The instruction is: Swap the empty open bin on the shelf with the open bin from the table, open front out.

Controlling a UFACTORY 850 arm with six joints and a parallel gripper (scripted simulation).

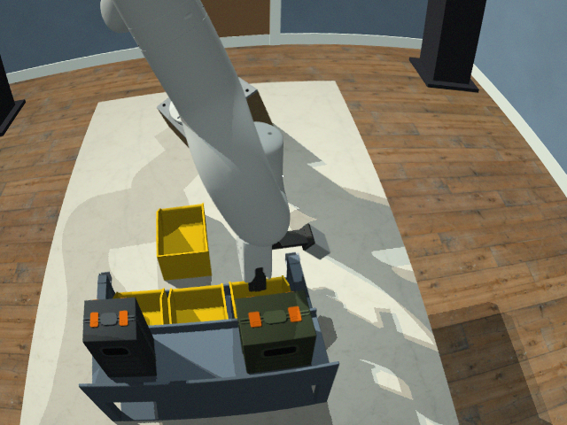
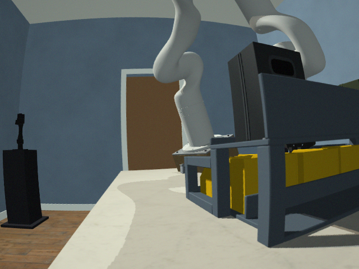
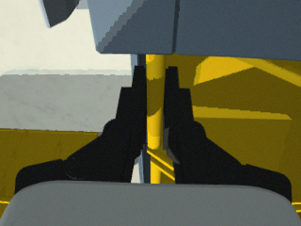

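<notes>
Now: the shelf lip 11 cm to the right of my hand and 4 cm below it. Round my hand: dark grey case: 21 cm to the right, 20 cm ahead, 12 cm above; green case: 18 cm ahead, 10 cm above, 2 cm to the left.
</notes>
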